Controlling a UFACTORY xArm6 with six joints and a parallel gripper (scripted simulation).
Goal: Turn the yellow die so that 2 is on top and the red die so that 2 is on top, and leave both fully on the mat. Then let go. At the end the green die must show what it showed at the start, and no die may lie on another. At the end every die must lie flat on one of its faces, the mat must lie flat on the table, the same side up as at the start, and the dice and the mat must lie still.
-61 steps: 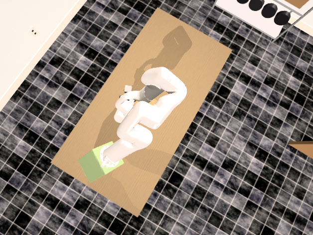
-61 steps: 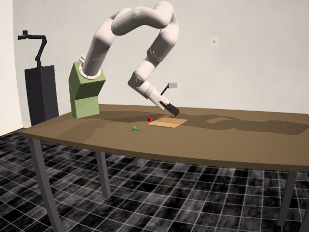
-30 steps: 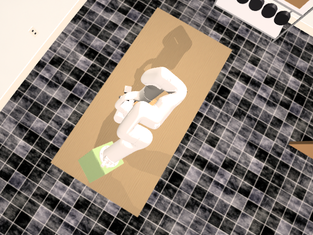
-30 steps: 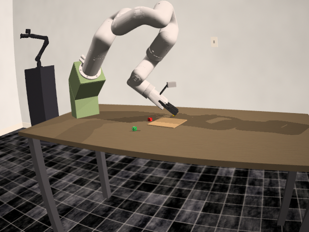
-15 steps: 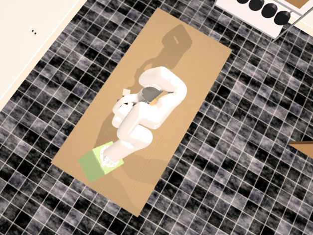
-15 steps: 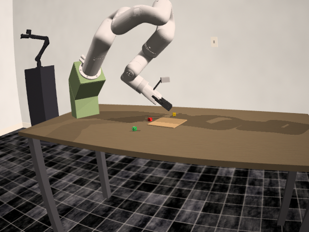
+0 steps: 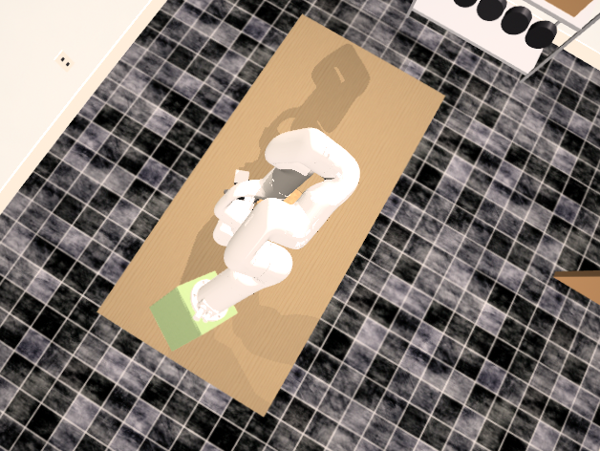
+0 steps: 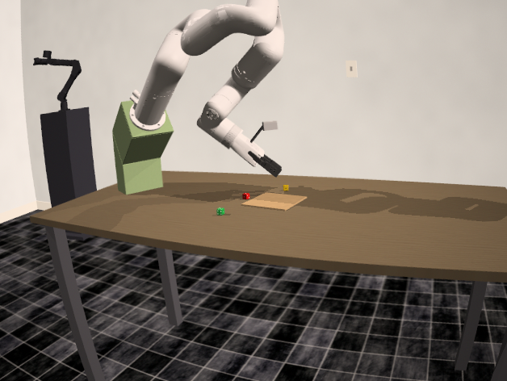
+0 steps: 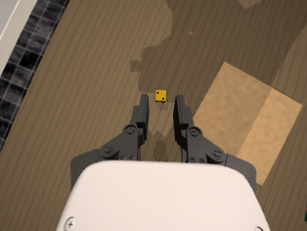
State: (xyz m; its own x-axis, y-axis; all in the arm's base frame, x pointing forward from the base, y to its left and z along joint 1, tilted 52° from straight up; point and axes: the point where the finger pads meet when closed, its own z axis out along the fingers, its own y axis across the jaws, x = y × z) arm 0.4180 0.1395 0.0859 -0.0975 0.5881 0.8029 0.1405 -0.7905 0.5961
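The yellow die is 60 mm below my hand, 30 mm ahead of it and 10 mm to the left of it. Round my hand: red die (100 mm to the right, 70 mm behind, 60 mm below); green die (260 mm to the right, 90 mm behind, 60 mm below); tan mat (120 mm to the right, 70 mm below, 30 mm ahead).
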